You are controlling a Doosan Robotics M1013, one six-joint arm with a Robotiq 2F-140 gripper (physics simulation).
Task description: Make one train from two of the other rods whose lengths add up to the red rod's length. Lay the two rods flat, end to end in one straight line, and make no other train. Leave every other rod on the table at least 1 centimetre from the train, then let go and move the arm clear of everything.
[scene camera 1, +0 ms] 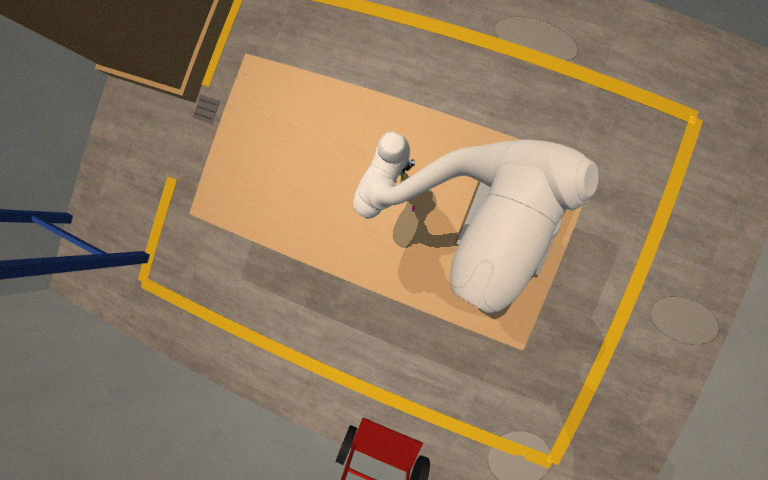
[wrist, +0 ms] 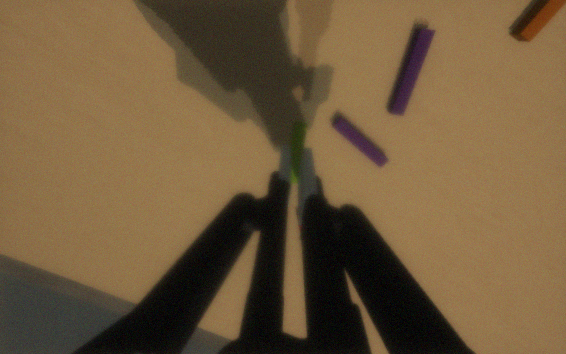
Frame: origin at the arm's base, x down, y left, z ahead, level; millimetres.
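Seen in the pictures: gripper, fingertip midpoint: (scene camera 1: pixel 401 172) (wrist: pixel 294 161).
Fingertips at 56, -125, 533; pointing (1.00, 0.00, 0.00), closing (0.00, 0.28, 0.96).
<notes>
A point is followed by its place in that frame, as x, y, z.
My gripper (wrist: pixel 294 161) {56, -125, 533} is shut on the green rod (wrist: pixel 298 145) {47, -108, 529}, which lies lengthwise between the fingertips and sticks out beyond them in the wrist view. A bit of green also shows beside the wrist in the scene view. Right of the fingertips in the wrist view lies a purple rod (wrist: pixel 360 140) {71, -91, 580}, slanting; a second purple rod (wrist: pixel 412 71) {71, -29, 586} lies farther up and right. Part of an orange rod (wrist: pixel 538 20) {71, 29, 641} shows at the top right corner. A small magenta piece (scene camera 1: pixel 413 208) {72, 24, 451} shows in the scene view in the arm's shadow. The red rod is not clearly visible.
The table (scene camera 1: pixel 294 141) {81, -198, 1082} carries the white arm (scene camera 1: pixel 453 169) {-582, -33, 350}, whose shadow falls over the table near the magenta piece. A red cart (scene camera 1: pixel 387 436), a blue frame (scene camera 1: pixel 84 264) and a dark cabinet (scene camera 1: pixel 141 33) stand off the table.
</notes>
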